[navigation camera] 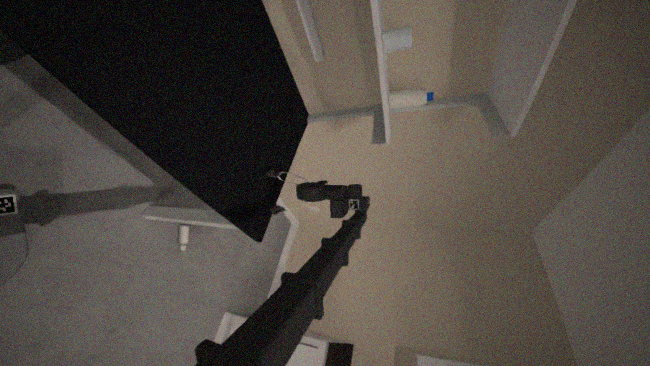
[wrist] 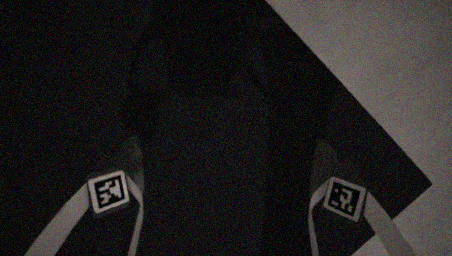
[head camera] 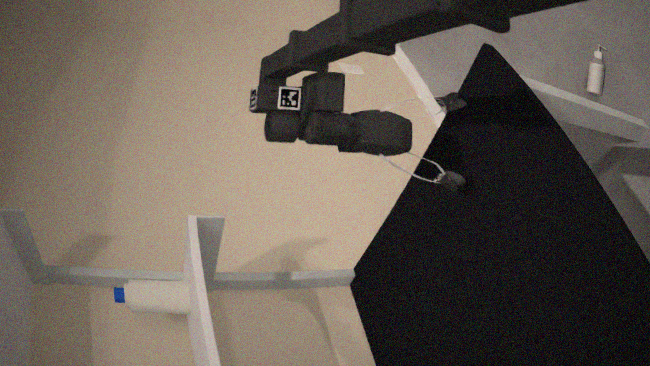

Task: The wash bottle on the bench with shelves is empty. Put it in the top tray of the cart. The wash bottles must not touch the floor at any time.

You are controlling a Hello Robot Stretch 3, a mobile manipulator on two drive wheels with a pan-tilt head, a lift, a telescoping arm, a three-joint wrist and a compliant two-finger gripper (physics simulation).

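Frame: origin at the robot's base, x ahead, y left, z up, level; centimetres.
Where they show: gripper, fingertip midpoint: [navigation camera: 269, 191] [wrist: 227, 157] [head camera: 463, 142].
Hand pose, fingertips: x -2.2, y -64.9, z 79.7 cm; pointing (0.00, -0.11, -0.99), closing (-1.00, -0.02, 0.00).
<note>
Each offset is from my fingertips to the top centre of the thing. "spot": to the spot under its first point. Level surfaces: height alone.
A white wash bottle @[spot: dx -28.2, dy -13.3, dz -74.0 cm] [head camera: 595, 76] [navigation camera: 184, 235] with a thin spout shows against the grey floor beyond the black bench top @[dz -3.4 cm] [head camera: 500, 260] [navigation camera: 175, 75] [wrist: 65, 75], at the upper right in the head view and lower left in the navigation view. It is well apart from my gripper [head camera: 452, 141] [navigation camera: 275, 191] [wrist: 227, 150], which is open with nothing between its fingers, over the corner end of the bench top. The wash bottle does not show in the wrist view. I cannot make out the cart's top tray.
A white bottle with a blue cap @[dx +35.6, dy -31.9, dz +60.1 cm] [head camera: 160, 297] [navigation camera: 409, 98] stands on a shelf board [head camera: 200, 295] [navigation camera: 381, 65] by the wall. A pale container @[dx +50.9, dy -11.9, dz +51.3 cm] [navigation camera: 398, 39] is beside it. A pale bench rail [head camera: 590, 104] runs near the floor. White furniture [navigation camera: 311, 353] shows at the navigation view's bottom edge.
</note>
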